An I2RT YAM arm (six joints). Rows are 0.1 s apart.
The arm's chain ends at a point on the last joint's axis. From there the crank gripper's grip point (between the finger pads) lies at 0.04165 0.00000 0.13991 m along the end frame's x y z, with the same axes.
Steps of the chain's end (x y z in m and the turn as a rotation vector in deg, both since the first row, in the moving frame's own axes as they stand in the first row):
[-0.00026, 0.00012, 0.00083, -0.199, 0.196, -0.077]
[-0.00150, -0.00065, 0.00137, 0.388, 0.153, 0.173]
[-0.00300, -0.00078, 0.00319, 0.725, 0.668, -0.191]
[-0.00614, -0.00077, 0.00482, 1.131, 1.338, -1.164]
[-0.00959, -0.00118, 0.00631, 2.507, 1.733, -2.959]
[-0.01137, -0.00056, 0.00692, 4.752, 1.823, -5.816]
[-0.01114, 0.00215, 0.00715, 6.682, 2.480, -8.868]
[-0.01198, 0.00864, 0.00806, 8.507, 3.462, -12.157]
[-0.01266, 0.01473, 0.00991, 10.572, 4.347, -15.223]
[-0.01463, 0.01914, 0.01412, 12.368, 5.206, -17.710]
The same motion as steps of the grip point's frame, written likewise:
[0.00022, 0.00055, 0.00069, -0.199, 0.196, -0.077]
[-0.00113, -0.00147, 0.00126, 0.388, 0.153, 0.173]
[-0.00137, -0.00269, 0.00268, 0.725, 0.668, -0.191]
[-0.00292, -0.00440, 0.00377, 1.131, 1.338, -1.164]
[-0.00559, -0.00953, 0.00481, 2.507, 1.733, -2.959]
[-0.00776, -0.01651, 0.00487, 4.752, 1.823, -5.816]
[-0.00692, -0.02083, 0.00391, 6.682, 2.480, -8.868]
[-0.00682, -0.02133, 0.00313, 8.507, 3.462, -12.157]
[-0.00721, -0.02259, 0.00304, 10.572, 4.347, -15.223]
[-0.00898, -0.02440, 0.00527, 12.368, 5.206, -17.710]

